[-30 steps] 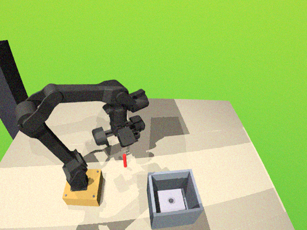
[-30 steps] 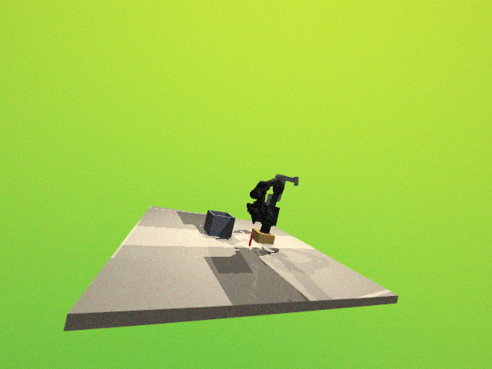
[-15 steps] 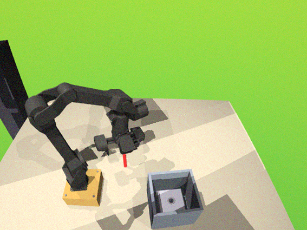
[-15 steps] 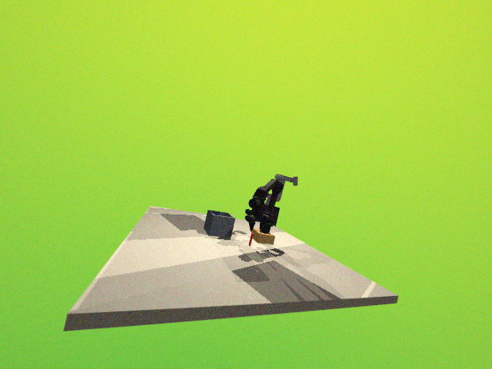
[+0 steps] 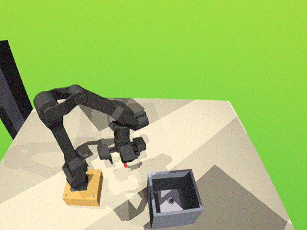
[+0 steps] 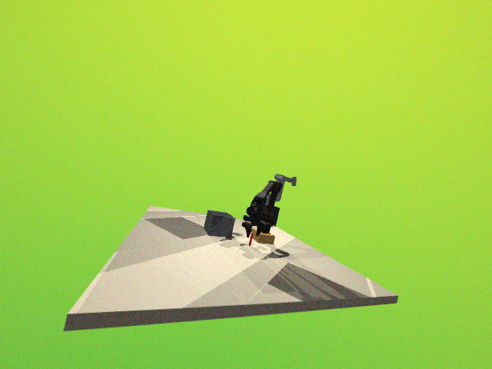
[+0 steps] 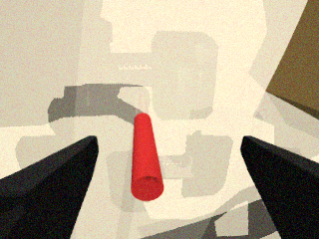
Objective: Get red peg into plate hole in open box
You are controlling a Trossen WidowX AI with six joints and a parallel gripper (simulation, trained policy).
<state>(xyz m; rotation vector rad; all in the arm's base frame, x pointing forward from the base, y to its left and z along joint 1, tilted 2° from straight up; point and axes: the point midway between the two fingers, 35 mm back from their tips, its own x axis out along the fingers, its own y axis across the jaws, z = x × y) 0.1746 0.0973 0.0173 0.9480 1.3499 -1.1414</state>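
My gripper tip is 1 cm to the right of the red peg, 1 cm short of it and 1 cm above it. Also, from my gripper tip: light plate (21 cm to the right, 16 cm ahead, 1 cm below).
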